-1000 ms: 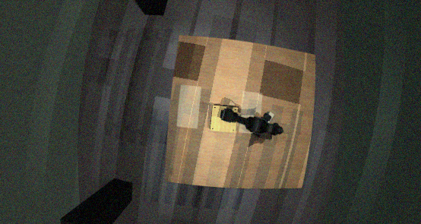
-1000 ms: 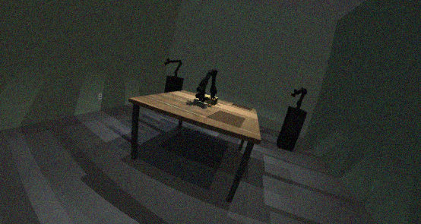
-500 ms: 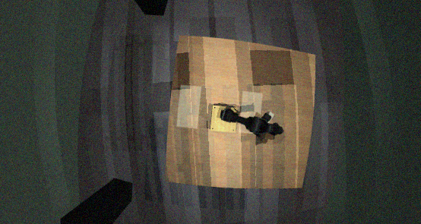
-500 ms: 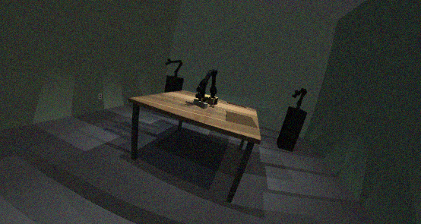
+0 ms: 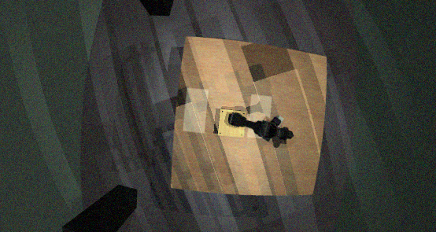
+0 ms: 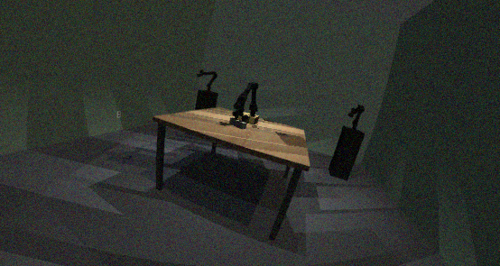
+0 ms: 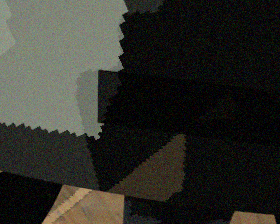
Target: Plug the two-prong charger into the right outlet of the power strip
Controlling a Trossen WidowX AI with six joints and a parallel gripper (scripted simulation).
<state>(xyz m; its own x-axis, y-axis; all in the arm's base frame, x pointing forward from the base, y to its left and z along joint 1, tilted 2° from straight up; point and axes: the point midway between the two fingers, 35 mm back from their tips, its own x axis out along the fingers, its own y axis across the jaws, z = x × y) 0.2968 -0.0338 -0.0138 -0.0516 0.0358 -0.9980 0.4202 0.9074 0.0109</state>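
My gripper tip is 10 mm to the left of the black charger, 10 mm below it and 10 mm short of it.
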